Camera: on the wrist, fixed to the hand. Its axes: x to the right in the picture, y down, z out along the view.
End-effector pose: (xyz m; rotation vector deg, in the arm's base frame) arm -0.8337 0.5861 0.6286 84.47 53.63 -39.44
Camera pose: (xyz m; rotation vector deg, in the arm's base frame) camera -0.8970 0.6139 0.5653 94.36 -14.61 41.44
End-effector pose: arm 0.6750 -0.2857 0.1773 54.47 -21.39 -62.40
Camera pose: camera 0.6545 -0.3085 0.0887 20.65 -38.78 27.01
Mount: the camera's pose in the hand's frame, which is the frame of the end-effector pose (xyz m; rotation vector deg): 0.0265 -0.0861 -0.0258 -7.82 12.55 93.31
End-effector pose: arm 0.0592 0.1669 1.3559 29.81 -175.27 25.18
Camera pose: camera 0.0611 0.0875 1.4056 -109.19 -141.87 9.84
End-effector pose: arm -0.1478 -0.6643 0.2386 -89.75 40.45 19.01
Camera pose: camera -0.0799 -0.6969 0.2944 -45.85 118.41 80.09
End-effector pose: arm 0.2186 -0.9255 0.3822 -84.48 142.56 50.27
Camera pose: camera 0.2815 -0.9904 0.3574 -35.86 -138.19 -37.25
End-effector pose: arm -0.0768 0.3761 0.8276 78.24 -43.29 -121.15
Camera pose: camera -0.0726 0.4153 0.7426 24.64 -59.26 -38.44
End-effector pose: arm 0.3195 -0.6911 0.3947 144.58 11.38 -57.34
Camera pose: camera 0.3309 -0.6028 0.3654 97.71 -80.29 -0.05
